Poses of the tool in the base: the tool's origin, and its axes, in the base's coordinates. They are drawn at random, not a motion.
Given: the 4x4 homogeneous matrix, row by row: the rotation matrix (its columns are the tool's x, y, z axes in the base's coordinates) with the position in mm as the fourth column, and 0 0 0 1 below. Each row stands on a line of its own.
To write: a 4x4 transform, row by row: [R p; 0 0 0 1], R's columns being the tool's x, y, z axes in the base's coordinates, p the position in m. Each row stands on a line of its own. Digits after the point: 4 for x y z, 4 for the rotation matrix.
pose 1, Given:
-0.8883, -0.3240, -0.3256, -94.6
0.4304, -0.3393, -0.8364, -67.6
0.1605, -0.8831, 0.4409, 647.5
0, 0, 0, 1
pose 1, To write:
-0.8883, -0.3240, -0.3256, -0.0946
0.4304, -0.3393, -0.8364, -0.0676
0.1605, -0.8831, 0.4409, 0.6475
0, 0, 0, 1

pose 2, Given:
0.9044, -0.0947, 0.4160, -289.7
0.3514, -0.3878, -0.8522, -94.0
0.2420, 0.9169, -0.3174, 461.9
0, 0, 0, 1
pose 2, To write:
0.9044, -0.0947, 0.4160, -0.2897
0.3514, -0.3878, -0.8522, -0.0940
0.2420, 0.9169, -0.3174, 0.4619
0, 0, 0, 1

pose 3, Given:
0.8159, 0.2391, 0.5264, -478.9
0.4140, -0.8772, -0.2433, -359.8
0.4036, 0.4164, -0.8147, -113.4
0, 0, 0, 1
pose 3, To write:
0.8159, 0.2391, 0.5264, -0.4789
0.4140, -0.8772, -0.2433, -0.3598
0.4036, 0.4164, -0.8147, -0.1134
0, 0, 0, 1

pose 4, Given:
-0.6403, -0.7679, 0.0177, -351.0
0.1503, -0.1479, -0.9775, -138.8
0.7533, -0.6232, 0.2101, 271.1
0, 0, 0, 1
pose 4, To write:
-0.6403, -0.7679, 0.0177, -0.3510
0.1503, -0.1479, -0.9775, -0.1388
0.7533, -0.6232, 0.2101, 0.2711
0, 0, 0, 1

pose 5, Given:
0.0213, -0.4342, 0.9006, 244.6
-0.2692, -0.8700, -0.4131, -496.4
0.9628, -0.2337, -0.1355, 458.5
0, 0, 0, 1
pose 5, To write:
0.0213, -0.4342, 0.9006, 0.2446
-0.2692, -0.8700, -0.4131, -0.4964
0.9628, -0.2337, -0.1355, 0.4585
0, 0, 0, 1

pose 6, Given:
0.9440, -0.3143, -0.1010, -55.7
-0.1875, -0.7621, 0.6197, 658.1
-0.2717, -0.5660, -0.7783, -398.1
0, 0, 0, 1
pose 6, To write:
0.9440, -0.3143, -0.1010, -0.0557
-0.1875, -0.7621, 0.6197, 0.6581
-0.2717, -0.5660, -0.7783, -0.3981
0, 0, 0, 1

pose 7, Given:
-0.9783, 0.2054, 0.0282, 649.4
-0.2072, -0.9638, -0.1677, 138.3
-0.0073, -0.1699, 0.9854, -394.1
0, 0, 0, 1
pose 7, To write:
-0.9783, 0.2054, 0.0282, 0.6494
-0.2072, -0.9638, -0.1677, 0.1383
-0.0073, -0.1699, 0.9854, -0.3941
0, 0, 0, 1

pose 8, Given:
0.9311, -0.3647, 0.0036, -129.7
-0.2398, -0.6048, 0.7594, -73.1
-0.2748, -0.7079, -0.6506, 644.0
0, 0, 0, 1
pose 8, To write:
0.9311, -0.3647, 0.0036, -0.1297
-0.2398, -0.6048, 0.7594, -0.0731
-0.2748, -0.7079, -0.6506, 0.6440
0, 0, 0, 1

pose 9, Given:
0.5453, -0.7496, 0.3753, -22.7
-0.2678, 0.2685, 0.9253, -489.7
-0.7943, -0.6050, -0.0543, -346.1
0, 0, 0, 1
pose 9, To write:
0.5453, -0.7496, 0.3753, -0.0227
-0.2678, 0.2685, 0.9253, -0.4897
-0.7943, -0.6050, -0.0543, -0.3461
0, 0, 0, 1

